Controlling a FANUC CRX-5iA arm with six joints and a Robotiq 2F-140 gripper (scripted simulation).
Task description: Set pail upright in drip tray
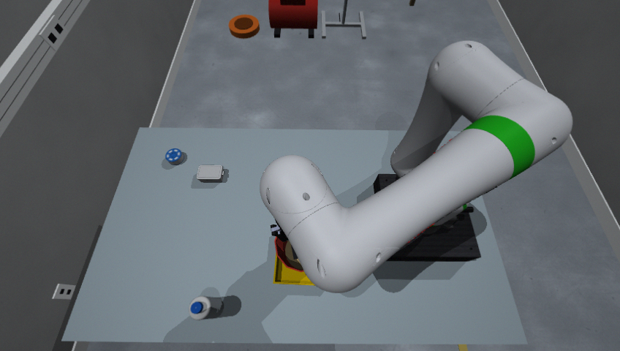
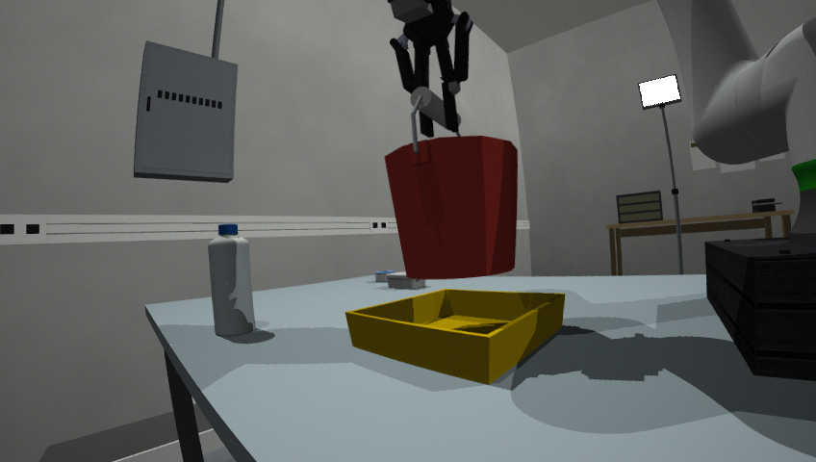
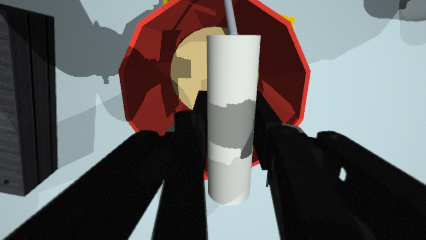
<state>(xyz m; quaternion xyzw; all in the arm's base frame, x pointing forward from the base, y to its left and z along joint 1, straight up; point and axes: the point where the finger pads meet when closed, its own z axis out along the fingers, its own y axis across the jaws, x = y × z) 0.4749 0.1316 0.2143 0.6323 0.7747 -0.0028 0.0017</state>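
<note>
Right now my hand is 30 mm above the white handle grip. Also, from my hand: yellow drip tray (300 mm below, 10 mm behind); then small grey box (400 mm ahead, 360 mm to the right, 290 mm below); then red pail (90 mm below, 10 mm behind).
</note>
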